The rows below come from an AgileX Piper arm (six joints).
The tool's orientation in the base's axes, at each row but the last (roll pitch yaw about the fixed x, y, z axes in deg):
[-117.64 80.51 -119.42]
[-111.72 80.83 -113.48]
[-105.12 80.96 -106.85]
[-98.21 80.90 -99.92]
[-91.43 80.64 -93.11]
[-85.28 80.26 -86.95]
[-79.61 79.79 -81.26]
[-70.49 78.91 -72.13]
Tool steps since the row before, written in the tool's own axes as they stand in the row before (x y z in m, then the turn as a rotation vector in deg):
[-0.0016 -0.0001 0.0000 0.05 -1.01 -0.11]
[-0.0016 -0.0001 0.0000 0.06 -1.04 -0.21]
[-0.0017 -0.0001 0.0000 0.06 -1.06 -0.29]
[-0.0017 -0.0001 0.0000 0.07 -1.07 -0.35]
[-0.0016 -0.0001 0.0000 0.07 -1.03 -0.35]
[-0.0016 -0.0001 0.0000 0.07 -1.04 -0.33]
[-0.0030 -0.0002 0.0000 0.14 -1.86 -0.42]
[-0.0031 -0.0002 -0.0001 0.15 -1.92 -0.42]
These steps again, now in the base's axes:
[0.0001 0.0001 0.0016 -0.14 -1.00 0.11]
[0.0001 0.0001 0.0016 -0.24 -1.03 0.11]
[0.0001 0.0002 0.0017 -0.32 -1.05 0.11]
[0.0000 0.0002 0.0017 -0.38 -1.06 0.11]
[0.0000 0.0002 0.0016 -0.38 -1.02 0.10]
[0.0000 0.0002 0.0016 -0.36 -1.03 0.10]
[-0.0001 0.0003 0.0030 -0.47 -1.84 0.17]
[-0.0003 0.0004 0.0031 -0.48 -1.90 0.17]

